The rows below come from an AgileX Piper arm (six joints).
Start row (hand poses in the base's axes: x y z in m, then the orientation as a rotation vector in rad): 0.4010, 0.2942, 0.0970, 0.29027, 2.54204, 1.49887
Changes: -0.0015, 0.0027, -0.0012, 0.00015, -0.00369, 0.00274; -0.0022, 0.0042, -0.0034, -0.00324, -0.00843, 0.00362; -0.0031, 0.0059, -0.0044, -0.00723, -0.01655, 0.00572; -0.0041, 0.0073, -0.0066, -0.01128, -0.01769, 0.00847; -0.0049, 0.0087, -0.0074, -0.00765, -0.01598, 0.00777; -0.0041, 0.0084, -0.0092, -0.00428, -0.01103, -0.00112; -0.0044, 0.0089, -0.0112, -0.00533, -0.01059, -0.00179; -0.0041, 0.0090, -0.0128, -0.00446, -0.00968, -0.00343
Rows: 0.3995, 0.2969, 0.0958, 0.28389, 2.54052, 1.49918; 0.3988, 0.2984, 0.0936, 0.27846, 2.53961, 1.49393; 0.3979, 0.3001, 0.0926, 0.26869, 2.53709, 1.48754; 0.3969, 0.3015, 0.0904, 0.26383, 2.54033, 1.48291; 0.3961, 0.3029, 0.0896, 0.26658, 2.53887, 1.48783; 0.3969, 0.3026, 0.0878, 0.28200, 2.53584, 1.49030; 0.3966, 0.3031, 0.0858, 0.28303, 2.53654, 1.48879; 0.3969, 0.3032, 0.0842, 0.28591, 2.53580, 1.48957
